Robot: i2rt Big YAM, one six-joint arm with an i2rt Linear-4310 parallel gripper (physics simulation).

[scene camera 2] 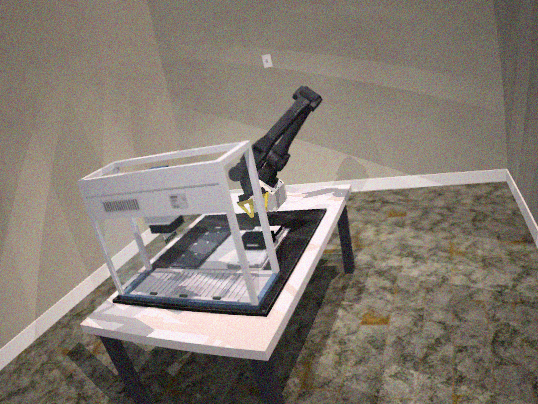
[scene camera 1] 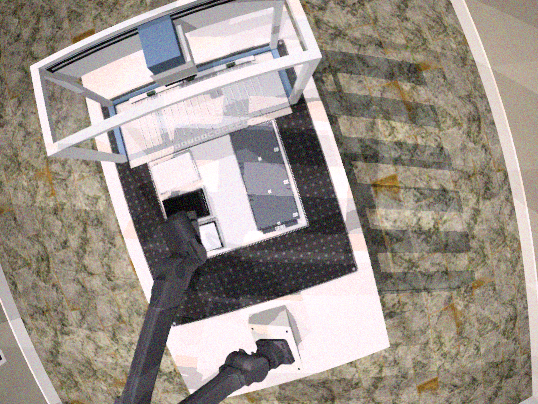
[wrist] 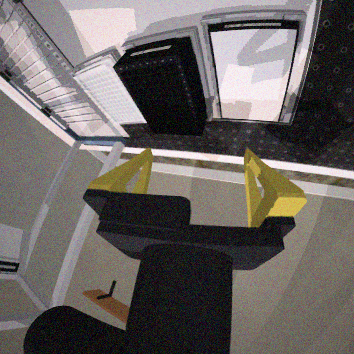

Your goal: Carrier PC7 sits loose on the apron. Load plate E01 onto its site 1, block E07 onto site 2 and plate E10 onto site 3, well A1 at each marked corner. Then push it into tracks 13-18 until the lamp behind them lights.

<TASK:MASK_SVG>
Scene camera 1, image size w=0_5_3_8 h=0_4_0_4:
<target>grey carrier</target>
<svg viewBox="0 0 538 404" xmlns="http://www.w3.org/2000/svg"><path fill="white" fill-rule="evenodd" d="M272 121L253 127L251 125L248 126L249 128L229 133L258 231L262 230L263 234L297 225L297 219L300 219Z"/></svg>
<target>white well plate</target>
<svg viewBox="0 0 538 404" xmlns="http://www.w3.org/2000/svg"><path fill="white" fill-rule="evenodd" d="M189 152L152 167L160 193L198 179Z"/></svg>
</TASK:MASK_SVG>
